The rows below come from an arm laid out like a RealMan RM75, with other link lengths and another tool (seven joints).
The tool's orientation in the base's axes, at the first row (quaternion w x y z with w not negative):
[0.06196, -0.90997, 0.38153, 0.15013]
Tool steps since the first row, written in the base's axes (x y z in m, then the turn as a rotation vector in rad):
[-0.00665, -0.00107, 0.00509, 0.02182, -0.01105, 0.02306]
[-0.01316, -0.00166, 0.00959, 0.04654, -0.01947, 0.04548]
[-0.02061, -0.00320, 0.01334, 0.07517, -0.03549, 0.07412]
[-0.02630, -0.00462, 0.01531, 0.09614, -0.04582, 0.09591]
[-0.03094, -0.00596, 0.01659, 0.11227, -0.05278, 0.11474]
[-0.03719, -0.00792, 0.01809, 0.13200, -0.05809, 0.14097]
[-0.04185, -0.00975, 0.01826, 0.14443, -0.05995, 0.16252]
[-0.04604, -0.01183, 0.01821, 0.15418, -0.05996, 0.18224]
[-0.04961, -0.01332, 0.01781, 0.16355, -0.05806, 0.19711]
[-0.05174, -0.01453, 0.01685, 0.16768, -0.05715, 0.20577]
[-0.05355, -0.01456, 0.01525, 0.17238, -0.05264, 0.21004]
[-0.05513, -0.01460, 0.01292, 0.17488, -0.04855, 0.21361]
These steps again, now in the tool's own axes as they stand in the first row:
[-0.00532, 0.00550, -0.00356, 0.01456, -0.00777, -0.02929]
[-0.01069, 0.01056, -0.00649, 0.02947, -0.01945, -0.05802]
[-0.01579, 0.01696, -0.00871, 0.05012, -0.02858, -0.09526]
[-0.01924, 0.02202, -0.00961, 0.06404, -0.03624, -0.12299]
[-0.02183, 0.02627, -0.01008, 0.07341, -0.04283, -0.14605]
[-0.02513, 0.03210, -0.01053, 0.08169, -0.05313, -0.17656]
[-0.02704, 0.03671, -0.01006, 0.08429, -0.06065, -0.20021]
[-0.02840, 0.04115, -0.00954, 0.08445, -0.06756, -0.22109]
[-0.02964, 0.04474, -0.00869, 0.08462, -0.07554, -0.23686]
[-0.02993, 0.04711, -0.00757, 0.08397, -0.07911, -0.24579]
[-0.03059, 0.04842, -0.00566, 0.08268, -0.08561, -0.24987]
[-0.03087, 0.04957, -0.00310, 0.08043, -0.09026, -0.25289]

